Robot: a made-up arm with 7 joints.
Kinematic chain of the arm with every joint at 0, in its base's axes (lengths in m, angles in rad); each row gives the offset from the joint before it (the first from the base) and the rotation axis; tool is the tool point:
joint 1: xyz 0 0 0.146 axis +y
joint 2: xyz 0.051 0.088 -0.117 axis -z
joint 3: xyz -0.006 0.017 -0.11 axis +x
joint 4: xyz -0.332 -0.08 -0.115 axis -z
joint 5: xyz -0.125 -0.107 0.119 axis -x
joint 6: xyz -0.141 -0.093 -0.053 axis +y
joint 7: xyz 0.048 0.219 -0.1 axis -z
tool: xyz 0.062 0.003 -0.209
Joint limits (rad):
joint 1: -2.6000..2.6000
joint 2: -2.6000..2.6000
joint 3: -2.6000..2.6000
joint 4: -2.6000..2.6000
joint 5: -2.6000..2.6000
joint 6: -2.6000..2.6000
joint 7: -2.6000..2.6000
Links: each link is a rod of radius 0.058 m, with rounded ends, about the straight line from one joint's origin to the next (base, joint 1, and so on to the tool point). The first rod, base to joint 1, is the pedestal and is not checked.
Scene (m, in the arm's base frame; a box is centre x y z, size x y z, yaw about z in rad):
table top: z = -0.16
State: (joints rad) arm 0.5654 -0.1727 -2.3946 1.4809 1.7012 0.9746 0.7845
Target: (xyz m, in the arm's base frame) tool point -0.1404 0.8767 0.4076
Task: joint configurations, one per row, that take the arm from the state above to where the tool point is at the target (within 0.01 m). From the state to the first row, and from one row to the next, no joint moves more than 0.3 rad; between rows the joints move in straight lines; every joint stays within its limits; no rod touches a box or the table.
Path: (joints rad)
1: 0.6434 0.0815 -2.3982 1.2351 1.6944 0.8163 0.7656
2: 0.7214 0.3357 -2.4018 0.9893 1.6877 0.6581 0.7467
3: 0.7994 0.5899 -2.4054 0.7435 1.6809 0.4998 0.7278
4: 0.8773 0.8441 -2.4089 0.4977 1.6742 0.3416 0.7090

